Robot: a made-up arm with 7 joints. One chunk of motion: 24 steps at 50 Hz.
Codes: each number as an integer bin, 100 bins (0 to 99) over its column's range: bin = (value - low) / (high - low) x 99, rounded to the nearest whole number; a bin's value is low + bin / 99 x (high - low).
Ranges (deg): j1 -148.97..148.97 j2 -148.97..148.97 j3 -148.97..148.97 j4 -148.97..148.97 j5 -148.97..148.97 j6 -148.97..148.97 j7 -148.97..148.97
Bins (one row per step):
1: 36 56 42 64 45 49 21
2: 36 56 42 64 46 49 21
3: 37 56 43 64 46 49 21
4: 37 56 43 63 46 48 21
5: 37 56 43 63 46 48 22
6: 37 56 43 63 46 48 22
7: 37 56 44 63 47 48 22
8: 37 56 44 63 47 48 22
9: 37 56 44 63 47 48 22
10: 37 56 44 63 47 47 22
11: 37 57 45 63 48 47 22
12: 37 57 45 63 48 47 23
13: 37 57 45 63 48 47 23
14: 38 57 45 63 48 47 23
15: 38 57 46 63 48 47 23
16: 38 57 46 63 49 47 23
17: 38 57 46 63 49 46 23
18: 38 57 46 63 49 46 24
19: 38 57 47 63 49 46 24
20: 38 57 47 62 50 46 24
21: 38 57 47 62 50 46 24
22: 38 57 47 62 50 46 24
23: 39 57 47 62 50 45 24
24: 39 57 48 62 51 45 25
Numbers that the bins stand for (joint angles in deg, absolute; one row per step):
1: -40.63 19.56 -22.57 43.64 -13.54 -1.50 -85.77
2: -40.63 19.56 -22.57 43.64 -10.53 -1.50 -85.77
3: -37.62 19.56 -19.56 43.64 -10.53 -1.50 -85.77
4: -37.62 19.56 -19.56 40.63 -10.53 -4.51 -85.77
5: -37.62 19.56 -19.56 40.63 -10.53 -4.51 -82.76
6: -37.62 19.56 -19.56 40.63 -10.53 -4.51 -82.76
7: -37.62 19.56 -16.55 40.63 -7.52 -4.51 -82.76
8: -37.62 19.56 -16.55 40.63 -7.52 -4.51 -82.76
9: -37.62 19.56 -16.55 40.63 -7.52 -4.51 -82.76
10: -37.62 19.56 -16.55 40.63 -7.52 -7.52 -82.76
11: -37.62 22.57 -13.54 40.63 -4.51 -7.52 -82.76
12: -37.62 22.57 -13.54 40.63 -4.51 -7.52 -79.75
13: -37.62 22.57 -13.54 40.63 -4.51 -7.52 -79.75
14: -34.61 22.57 -13.54 40.63 -4.51 -7.52 -79.75
15: -34.61 22.57 -10.53 40.63 -4.51 -7.52 -79.75
16: -34.61 22.57 -10.53 40.63 -1.50 -7.52 -79.75
17: -34.61 22.57 -10.53 40.63 -1.50 -10.53 -79.75
18: -34.61 22.57 -10.53 40.63 -1.50 -10.53 -76.74
19: -34.61 22.57 -7.52 40.63 -1.50 -10.53 -76.74
20: -34.61 22.57 -7.52 37.62 1.50 -10.53 -76.74
21: -34.61 22.57 -7.52 37.62 1.50 -10.53 -76.74
22: -34.61 22.57 -7.52 37.62 1.50 -10.53 -76.74
23: -31.60 22.57 -7.52 37.62 1.50 -13.54 -76.74
24: -31.60 22.57 -4.51 37.62 4.51 -13.54 -73.73

